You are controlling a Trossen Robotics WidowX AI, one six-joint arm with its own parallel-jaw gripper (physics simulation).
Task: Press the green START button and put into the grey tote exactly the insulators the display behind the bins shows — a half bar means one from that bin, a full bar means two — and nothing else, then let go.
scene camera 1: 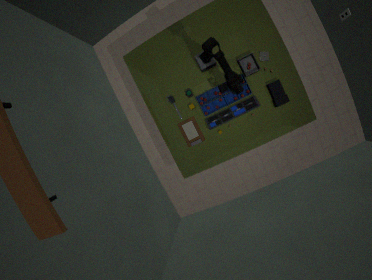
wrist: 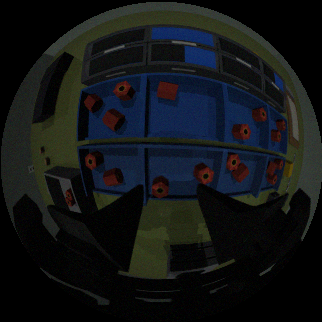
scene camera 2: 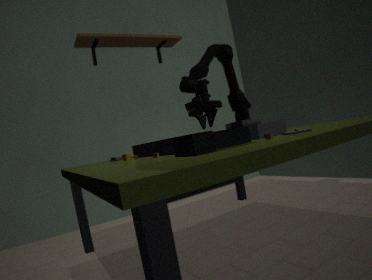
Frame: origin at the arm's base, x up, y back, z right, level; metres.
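Seen in the pictures: gripper, between the fingertips: (wrist: pixel 170 188) (scene camera 2: pixel 207 128); arm's base, origin of its link: (scene camera 1: pixel 206 58) (wrist: pixel 189 273) (scene camera 2: pixel 243 121).
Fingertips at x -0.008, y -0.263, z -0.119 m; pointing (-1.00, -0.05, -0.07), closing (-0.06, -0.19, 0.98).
Note:
Offsets run from my fingertips to a thing's top centre. "spot": to the spot under its first point.
My gripper (scene camera 1: pixel 235 86) (scene camera 2: pixel 207 127) (wrist: pixel 170 188) is open and empty, with its fingers above the near row of blue bins @(dx -0.042, dy +0.006, dz +0.020 m) (wrist: pixel 185 141). Red insulators lie in the bins; in the second column from the left of the wrist view, one insulator @(dx -0.047, dy -0.107, dz -0.023 m) (wrist: pixel 167 91) is in the far bin and two @(dx -0.045, dy +0.030, dz -0.007 m) (wrist: pixel 160 187) @(dx -0.045, dy -0.003, dz +0.050 m) (wrist: pixel 204 174) are in the near bin. The grey tote @(dx -0.022, dy +0.126, dz -0.201 m) (scene camera 1: pixel 256 60) (wrist: pixel 64 173) holds red insulators @(spot: dx -0.047, dy +0.121, dz -0.205 m) (scene camera 1: pixel 249 65) (wrist: pixel 69 197) that overlap in view. The display @(spot: dx -0.038, dy -0.176, dz -0.063 m) (wrist: pixel 148 47) shows a full blue bar @(dx -0.012, dy -0.223, dz -0.019 m) (wrist: pixel 182 34), a half bar below it (wrist: pixel 201 57) and a small blue part (wrist: pixel 278 81) at the right. The green START button @(dx -0.035, dy +0.053, dz +0.337 m) (scene camera 1: pixel 188 93) is beside the bins.
A black box @(dx -0.020, dy -0.160, dz -0.366 m) (scene camera 1: pixel 277 93) (wrist: pixel 52 87) lies beyond the tote. A light plate @(dx -0.060, dy +0.165, dz -0.352 m) (scene camera 1: pixel 264 56) and small blocks are beside the tote. A framed board @(spot: dx -0.070, dy -0.172, dz +0.433 m) (scene camera 1: pixel 186 121), a yellow block @(dx -0.037, dy -0.064, dz +0.348 m) (scene camera 1: pixel 191 106) and a long-handled tool @(spot: dx -0.056, dy +0.051, dz +0.501 m) (scene camera 1: pixel 171 99) are at the other end of the bins.

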